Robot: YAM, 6 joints.
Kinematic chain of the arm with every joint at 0, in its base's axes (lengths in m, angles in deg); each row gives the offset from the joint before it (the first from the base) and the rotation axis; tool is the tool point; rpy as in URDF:
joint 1: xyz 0 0 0.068 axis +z
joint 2: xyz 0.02 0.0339 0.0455 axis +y
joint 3: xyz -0.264 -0.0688 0 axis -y
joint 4: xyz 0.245 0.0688 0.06 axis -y
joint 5: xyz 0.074 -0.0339 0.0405 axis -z
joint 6: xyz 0.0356 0 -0.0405 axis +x
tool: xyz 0 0 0 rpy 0 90 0
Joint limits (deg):
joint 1: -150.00..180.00
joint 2: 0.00..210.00
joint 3: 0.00..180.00
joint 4: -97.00..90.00
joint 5: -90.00..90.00
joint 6: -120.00..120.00
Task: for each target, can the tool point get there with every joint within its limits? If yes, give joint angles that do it. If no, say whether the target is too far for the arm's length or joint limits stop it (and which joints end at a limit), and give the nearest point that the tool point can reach.
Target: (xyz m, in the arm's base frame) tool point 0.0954 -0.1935 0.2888
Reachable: yes | joints -72.91 60.38 30.17 42.15 -74.76 23.44
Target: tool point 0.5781 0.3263 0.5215
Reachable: no: too far | nearest point 0.4778 0.2697 0.4485 | short by 0.136 m
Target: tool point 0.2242 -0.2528 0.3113
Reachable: yes | joints -53.42 95.55 86.40 -55.91 -55.76 39.67
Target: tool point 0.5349 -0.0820 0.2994
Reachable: yes | joints -12.32 137.27 132.88 -19.54 -72.80 -43.80
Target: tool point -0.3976 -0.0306 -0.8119
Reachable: no: too far | nearest point -0.3154 -0.0023 -0.3741 | short by 0.446 m
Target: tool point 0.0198 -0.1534 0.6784
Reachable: yes | joints -82.55 93.04 130.89 71.29 0.46 87.28
